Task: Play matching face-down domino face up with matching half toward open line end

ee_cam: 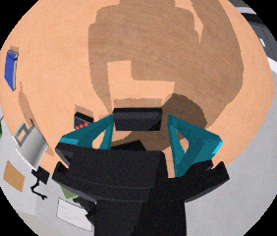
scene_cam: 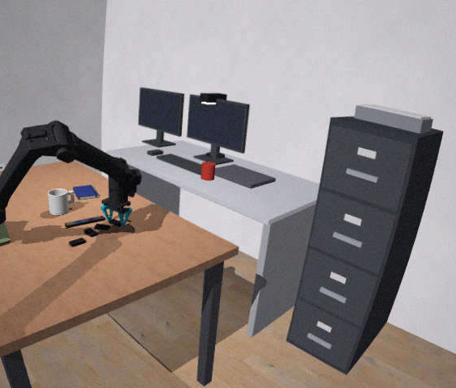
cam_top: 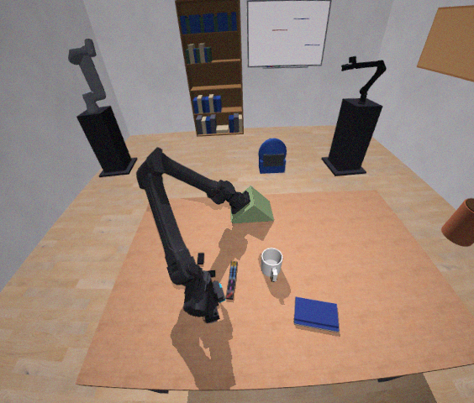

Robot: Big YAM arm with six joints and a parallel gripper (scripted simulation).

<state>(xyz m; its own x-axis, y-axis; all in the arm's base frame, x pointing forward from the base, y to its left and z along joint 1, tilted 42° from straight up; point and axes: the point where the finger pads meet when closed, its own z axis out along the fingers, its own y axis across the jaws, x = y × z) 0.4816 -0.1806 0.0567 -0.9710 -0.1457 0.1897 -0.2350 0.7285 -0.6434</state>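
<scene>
Now: the domino right at my hand. From my hand the other things lie so: blue book (380 mm to the left, 90 mm ahead).
</scene>
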